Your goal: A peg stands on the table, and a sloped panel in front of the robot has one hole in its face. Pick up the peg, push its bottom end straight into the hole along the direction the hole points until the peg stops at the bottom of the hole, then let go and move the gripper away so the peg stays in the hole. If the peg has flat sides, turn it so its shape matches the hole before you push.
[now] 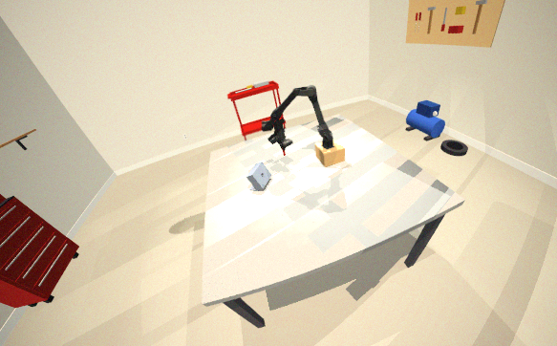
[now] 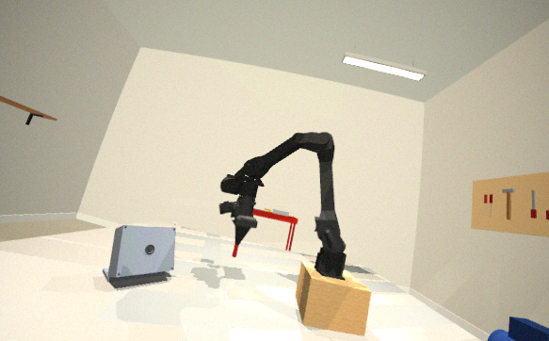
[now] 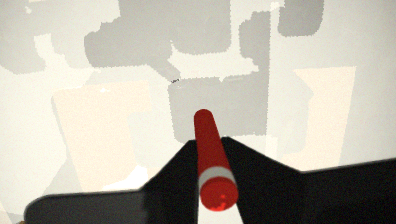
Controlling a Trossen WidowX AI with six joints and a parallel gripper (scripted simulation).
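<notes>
Now: the sloped panel 220 mm ahead of my gripper tip, 130 mm to the left of it and 30 mm below it. The rest, counted from my gripper tip: round red peg 20 mm above.
</notes>
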